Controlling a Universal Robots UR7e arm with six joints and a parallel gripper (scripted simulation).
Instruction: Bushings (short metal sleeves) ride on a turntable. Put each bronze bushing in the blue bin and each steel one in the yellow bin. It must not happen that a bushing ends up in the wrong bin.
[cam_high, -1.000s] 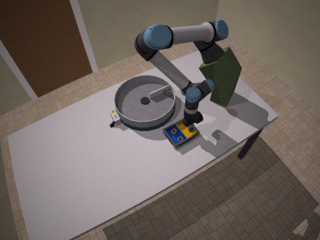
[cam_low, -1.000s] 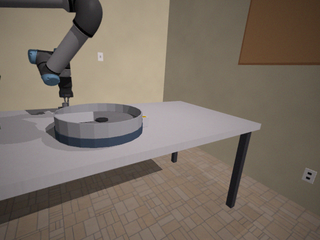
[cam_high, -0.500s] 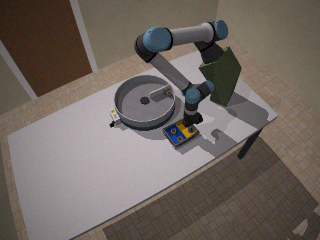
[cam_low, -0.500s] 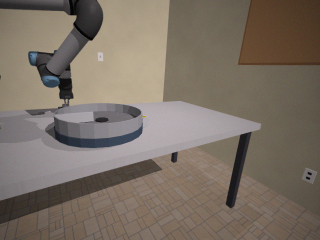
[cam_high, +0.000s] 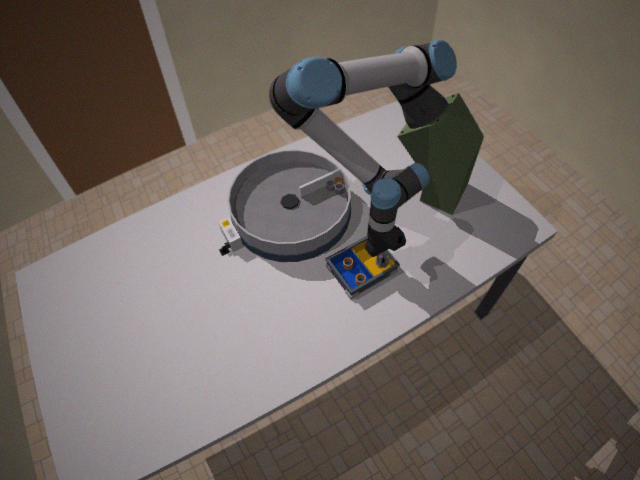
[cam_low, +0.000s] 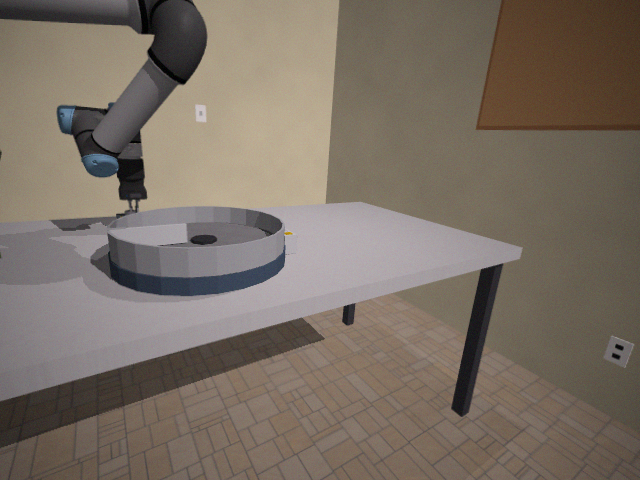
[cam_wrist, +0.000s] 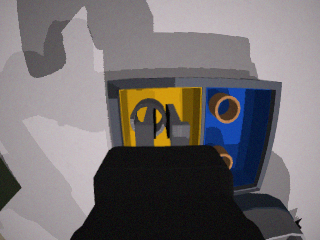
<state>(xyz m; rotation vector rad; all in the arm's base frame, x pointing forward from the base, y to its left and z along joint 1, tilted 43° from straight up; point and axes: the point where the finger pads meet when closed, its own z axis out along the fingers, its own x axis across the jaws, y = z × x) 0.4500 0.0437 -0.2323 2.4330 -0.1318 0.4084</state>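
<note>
Now: hand 40 mm short of the blue bin, 50 mm to the left of it and 40 mm above it. Round my hand: grey turntable 50 mm ahead, 390 mm to the right, 10 mm below.
</note>
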